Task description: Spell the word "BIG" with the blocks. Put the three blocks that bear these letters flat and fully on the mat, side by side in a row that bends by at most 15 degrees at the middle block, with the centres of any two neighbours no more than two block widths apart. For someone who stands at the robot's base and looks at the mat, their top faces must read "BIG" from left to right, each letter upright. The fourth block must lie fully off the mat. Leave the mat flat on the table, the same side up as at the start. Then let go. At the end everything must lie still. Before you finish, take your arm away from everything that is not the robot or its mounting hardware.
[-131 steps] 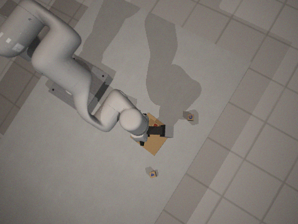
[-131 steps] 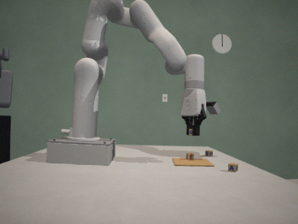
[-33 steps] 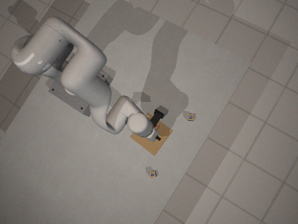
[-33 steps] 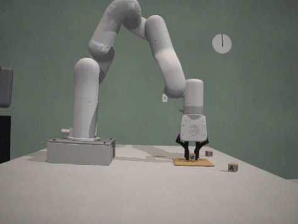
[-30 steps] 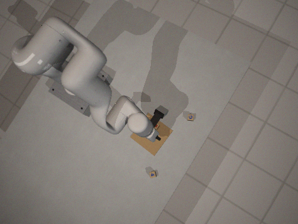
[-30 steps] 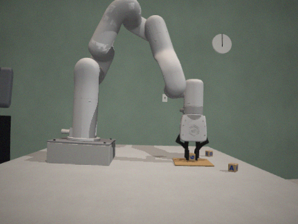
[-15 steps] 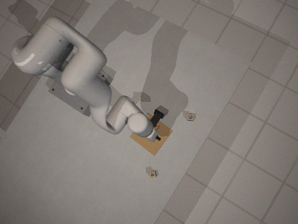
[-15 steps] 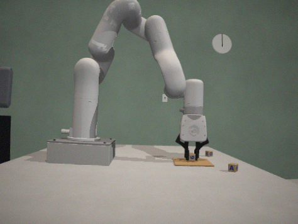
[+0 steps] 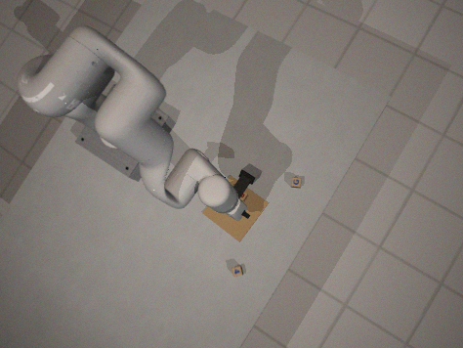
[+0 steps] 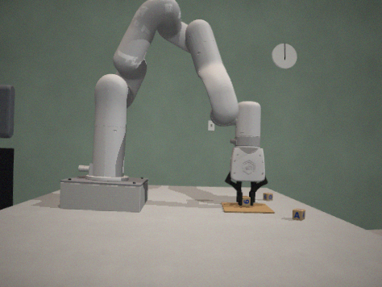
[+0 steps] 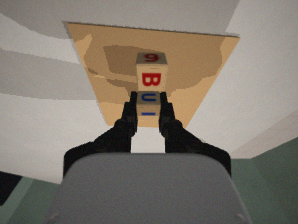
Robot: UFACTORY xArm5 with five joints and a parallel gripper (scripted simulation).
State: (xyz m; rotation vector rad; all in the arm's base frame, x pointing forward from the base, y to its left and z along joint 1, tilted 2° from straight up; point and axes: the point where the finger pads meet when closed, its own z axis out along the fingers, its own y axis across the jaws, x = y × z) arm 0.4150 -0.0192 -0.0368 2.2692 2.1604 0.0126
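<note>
The mat is 3 cm below my hand.
</note>
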